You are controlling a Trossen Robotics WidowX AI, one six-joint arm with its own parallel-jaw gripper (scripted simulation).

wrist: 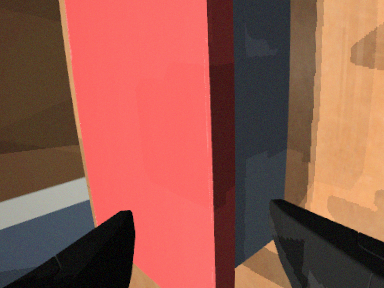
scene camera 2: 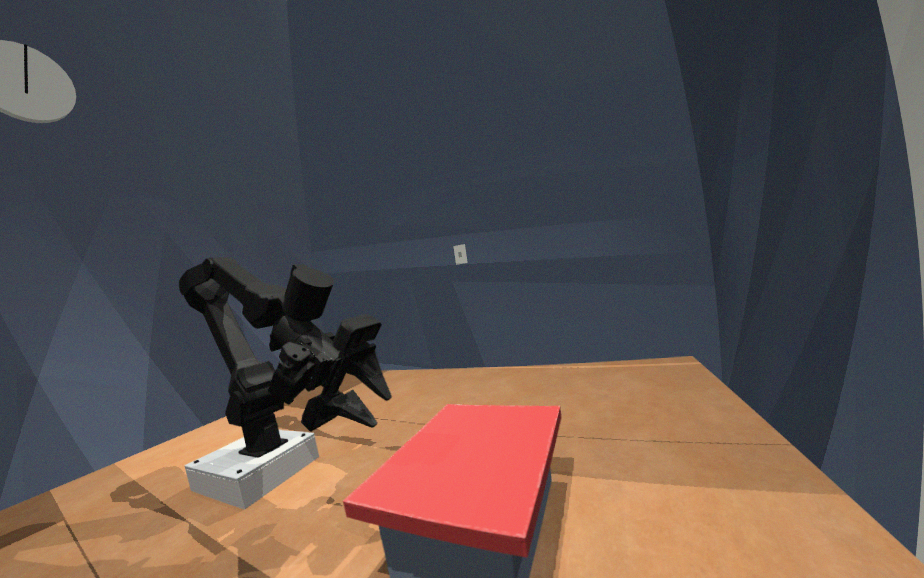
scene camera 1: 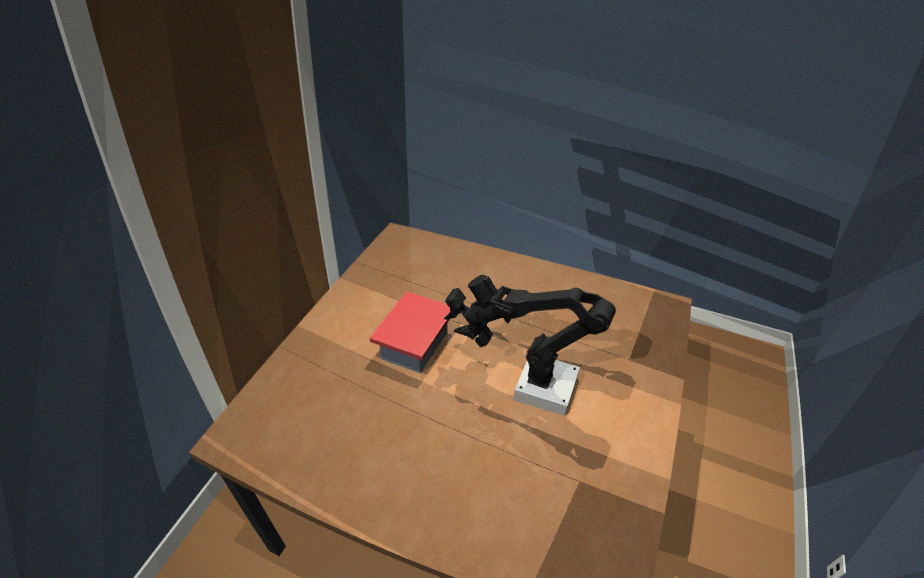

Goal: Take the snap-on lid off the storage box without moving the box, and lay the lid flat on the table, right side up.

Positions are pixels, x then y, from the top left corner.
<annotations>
gripper: wrist; scene camera 2 382, 412; scene camera 1
red lid: wrist; scene camera 2; scene camera 1 413, 325
same spot on gripper: [wrist: 307, 243] = [scene camera 1: 461, 327]
same spot on red lid: [wrist: 154, 93] = [scene camera 2: 425, 459]
</annotations>
